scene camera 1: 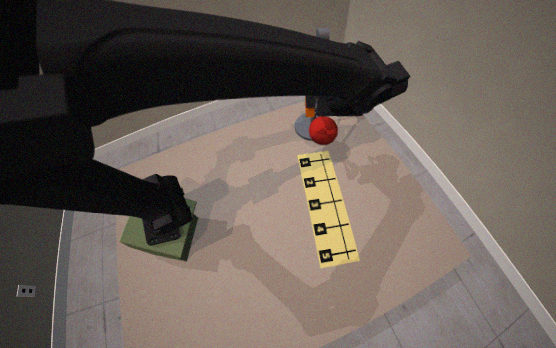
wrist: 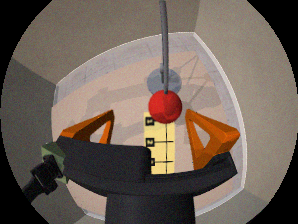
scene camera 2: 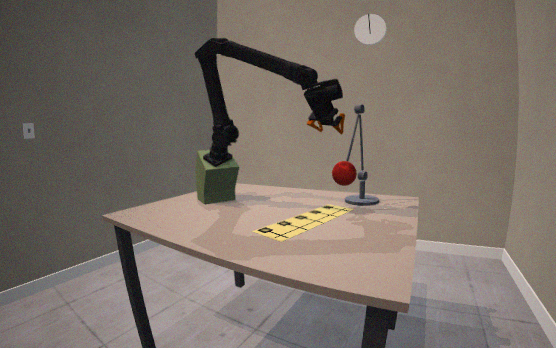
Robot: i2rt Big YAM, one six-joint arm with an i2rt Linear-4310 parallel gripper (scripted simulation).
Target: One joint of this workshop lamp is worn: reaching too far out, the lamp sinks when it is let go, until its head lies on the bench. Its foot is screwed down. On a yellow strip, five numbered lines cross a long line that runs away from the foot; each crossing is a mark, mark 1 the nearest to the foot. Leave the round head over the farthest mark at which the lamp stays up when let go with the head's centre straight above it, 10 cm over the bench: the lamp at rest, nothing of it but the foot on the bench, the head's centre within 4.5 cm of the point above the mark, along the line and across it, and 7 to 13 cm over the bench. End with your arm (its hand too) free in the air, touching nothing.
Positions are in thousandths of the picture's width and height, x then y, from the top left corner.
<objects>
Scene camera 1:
yellow strip: 602,688
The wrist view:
gripper: 502,507
yellow strip: 539,618
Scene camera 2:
yellow strip: 510,662
</objects>
